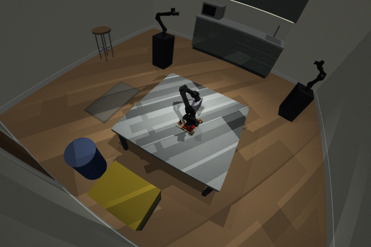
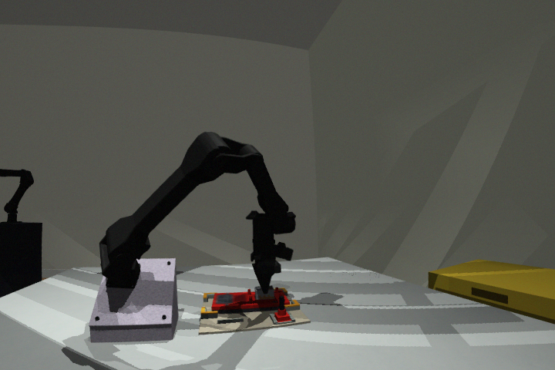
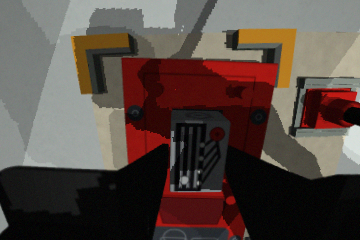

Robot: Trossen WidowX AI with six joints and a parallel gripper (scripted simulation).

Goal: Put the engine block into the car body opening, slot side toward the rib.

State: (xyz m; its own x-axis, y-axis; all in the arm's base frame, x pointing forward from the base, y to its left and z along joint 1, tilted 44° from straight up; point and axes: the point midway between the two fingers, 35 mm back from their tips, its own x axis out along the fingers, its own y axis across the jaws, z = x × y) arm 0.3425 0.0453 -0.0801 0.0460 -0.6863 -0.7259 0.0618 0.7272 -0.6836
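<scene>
My gripper tip is 1 cm above the engine block. Round my gripper tip: grey holder: 2 cm ahead, 12 cm to the right, 1 cm below.
</scene>
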